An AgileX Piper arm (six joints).
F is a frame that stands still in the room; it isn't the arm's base.
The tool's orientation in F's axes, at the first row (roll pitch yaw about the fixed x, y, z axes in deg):
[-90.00, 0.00, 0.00]
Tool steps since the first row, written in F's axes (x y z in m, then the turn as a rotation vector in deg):
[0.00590, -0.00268, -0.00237, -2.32, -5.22, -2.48]
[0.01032, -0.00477, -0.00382, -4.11, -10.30, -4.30]
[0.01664, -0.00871, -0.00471, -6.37, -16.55, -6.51]
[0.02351, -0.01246, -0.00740, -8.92, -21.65, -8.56]
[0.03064, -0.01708, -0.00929, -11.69, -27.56, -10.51]
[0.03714, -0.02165, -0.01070, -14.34, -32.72, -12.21]
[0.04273, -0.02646, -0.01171, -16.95, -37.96, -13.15]
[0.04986, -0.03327, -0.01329, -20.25, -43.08, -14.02]
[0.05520, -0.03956, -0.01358, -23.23, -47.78, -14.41]
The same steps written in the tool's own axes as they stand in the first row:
[0.00590, 0.00237, -0.00268, -2.32, 2.48, -5.22]
[0.01032, 0.00382, -0.00477, -4.11, 4.30, -10.30]
[0.01664, 0.00471, -0.00871, -6.37, 6.51, -16.55]
[0.02351, 0.00740, -0.01246, -8.92, 8.56, -21.65]
[0.03064, 0.00929, -0.01708, -11.69, 10.51, -27.56]
[0.03714, 0.01070, -0.02165, -14.34, 12.21, -32.72]
[0.04273, 0.01171, -0.02646, -16.95, 13.15, -37.96]
[0.04986, 0.01329, -0.03327, -20.25, 14.02, -43.08]
[0.05520, 0.01358, -0.03956, -23.23, 14.41, -47.78]

